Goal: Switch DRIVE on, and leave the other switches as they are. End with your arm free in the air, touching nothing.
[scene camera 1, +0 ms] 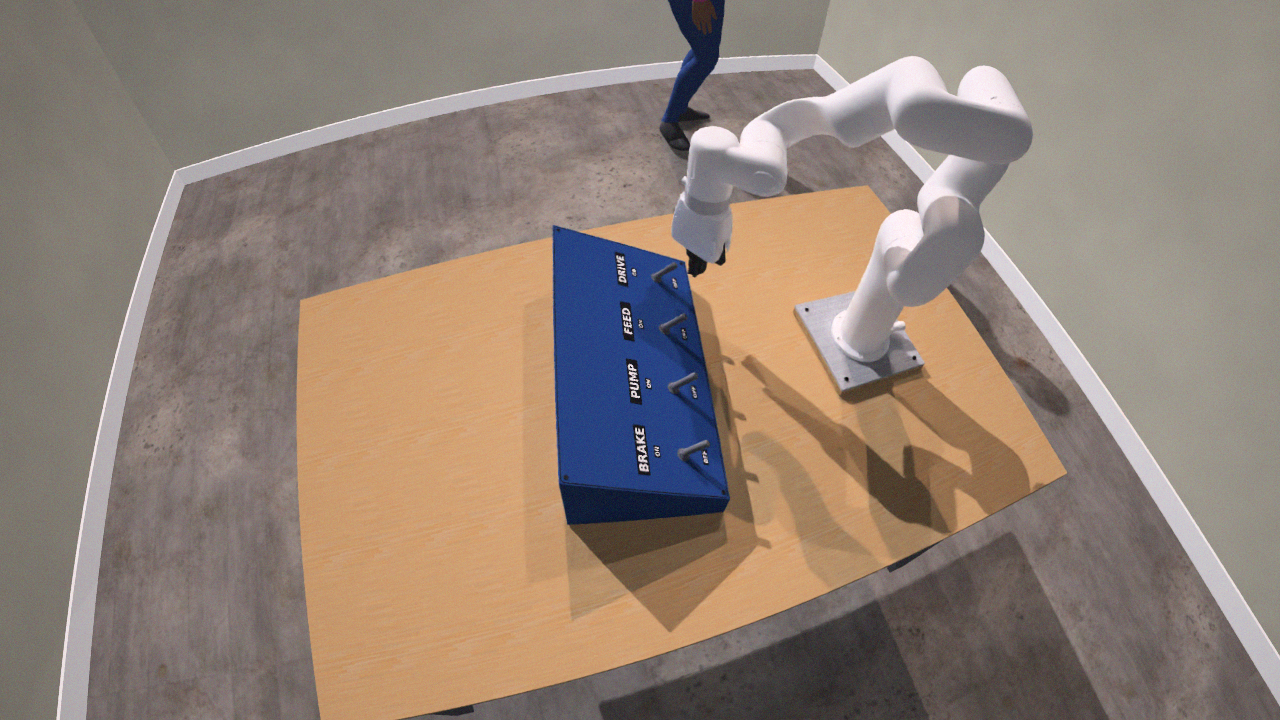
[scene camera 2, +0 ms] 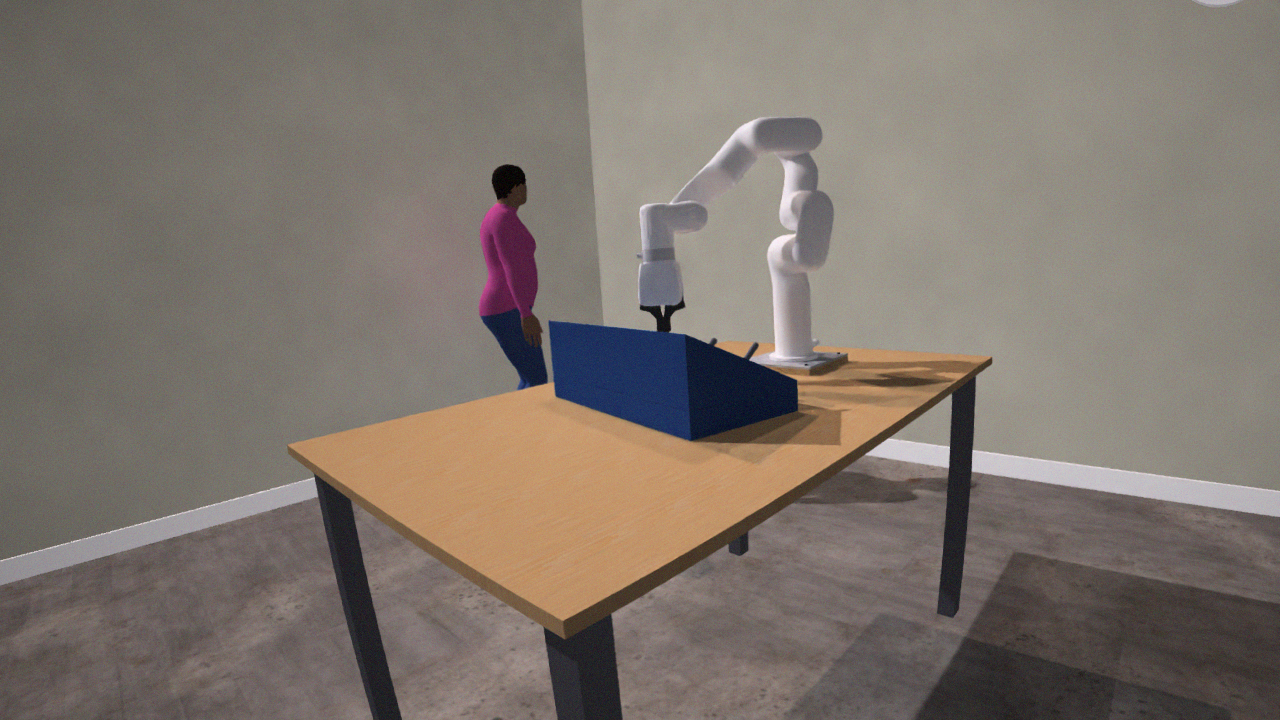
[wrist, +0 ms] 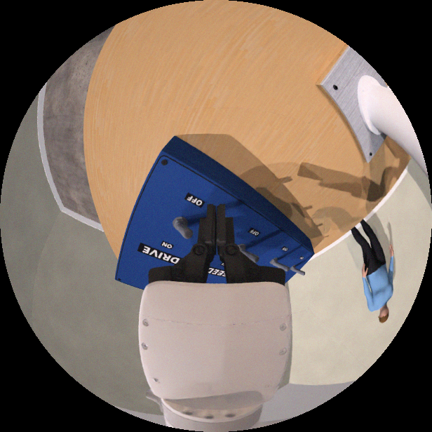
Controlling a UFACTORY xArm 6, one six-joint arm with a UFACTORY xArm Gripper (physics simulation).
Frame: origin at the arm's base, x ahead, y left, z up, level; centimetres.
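Seen in the pictures: gripper, fingertip midpoint: [scene camera 1: 696, 271]; arm's base at its link origin: [scene camera 1: 860, 336] [scene camera 2: 794, 357].
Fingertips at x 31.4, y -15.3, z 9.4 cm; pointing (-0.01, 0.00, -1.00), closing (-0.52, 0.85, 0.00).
Note:
Pixels of each thing's middle, then the offset from my fingertips to it. Level surfaces: height alone.
- blue sloped switch panel at the middle of its body: [scene camera 1: 626, 369] [scene camera 2: 658, 374] dy +14.4, dx +16.8, dz -5.3 cm
- DRIVE lever at the middle of its body: [scene camera 1: 666, 270] dy -1.9, dx +5.2, dz -0.4 cm
- FEED lever at the middle of its body: [scene camera 1: 675, 321] dy +9.9, dx +7.2, dz -0.4 cm
- PUMP lever at the middle of its body: [scene camera 1: 685, 380] dy +21.8, dx +9.1, dz -0.4 cm
- BRAKE lever at the middle of its body: [scene camera 1: 695, 448] [scene camera 2: 750, 352] dy +33.6, dx +11.1, dz -0.4 cm
- wooden table at its surface level: dz -11.6 cm
A blue sloped switch panel [scene camera 1: 590, 376] [scene camera 2: 617, 371] [wrist: 150, 200] stands on the table. The DRIVE lever [scene camera 1: 664, 273] [wrist: 182, 227] leans to its OFF mark, at the panel's far end in scene camera 1. The FEED lever [scene camera 1: 673, 324] [wrist: 248, 253], PUMP lever [scene camera 1: 682, 383] [wrist: 280, 264] and BRAKE lever [scene camera 1: 693, 450] [wrist: 298, 271] lean to OFF too. My gripper [scene camera 1: 696, 270] [scene camera 2: 662, 327] [wrist: 216, 213] is shut and empty, pointing down near the OFF side of DRIVE. In the wrist view its fingers lie between the DRIVE and FEED levers. Contact with the panel cannot be told.
The wooden table [scene camera 1: 429, 402] [scene camera 2: 537, 501] [wrist: 200, 75] carries the panel and my arm's metal base plate [scene camera 1: 819, 335] [wrist: 345, 105]. A person in pink [scene camera 2: 508, 250] stands beyond the table. Another person in light blue [wrist: 378, 287] shows in the wrist view.

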